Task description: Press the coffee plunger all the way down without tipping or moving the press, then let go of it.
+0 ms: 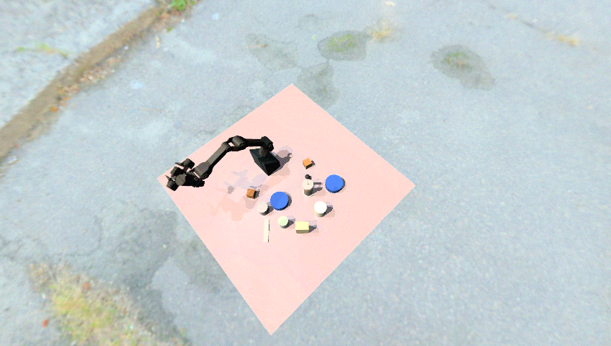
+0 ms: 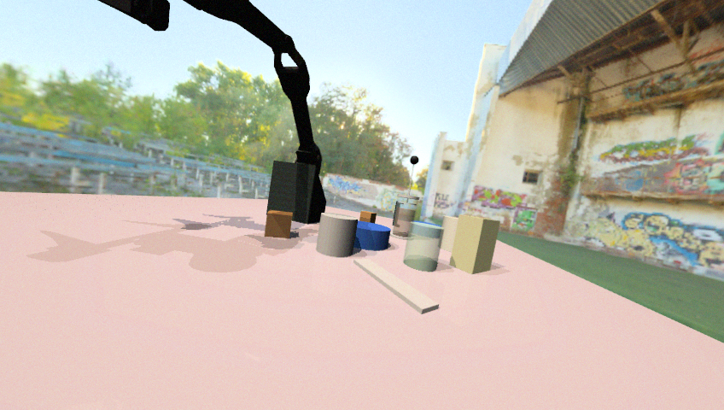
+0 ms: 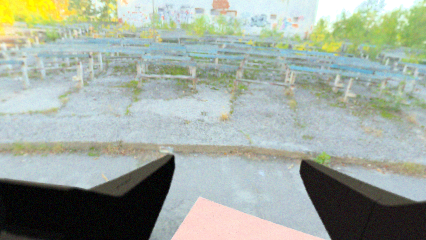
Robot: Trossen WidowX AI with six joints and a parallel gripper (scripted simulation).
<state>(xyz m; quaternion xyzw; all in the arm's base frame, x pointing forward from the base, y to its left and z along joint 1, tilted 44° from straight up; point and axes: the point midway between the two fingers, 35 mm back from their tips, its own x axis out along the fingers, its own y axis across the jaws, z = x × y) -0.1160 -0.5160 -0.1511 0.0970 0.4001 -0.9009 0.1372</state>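
Now: the coffee press 52 cm ahead of my gripper tip, 57 cm to the left of it and 25 cm below it. Round my gripper tip: flat plank (53 cm ahead, 18 cm to the left, 38 cm below).
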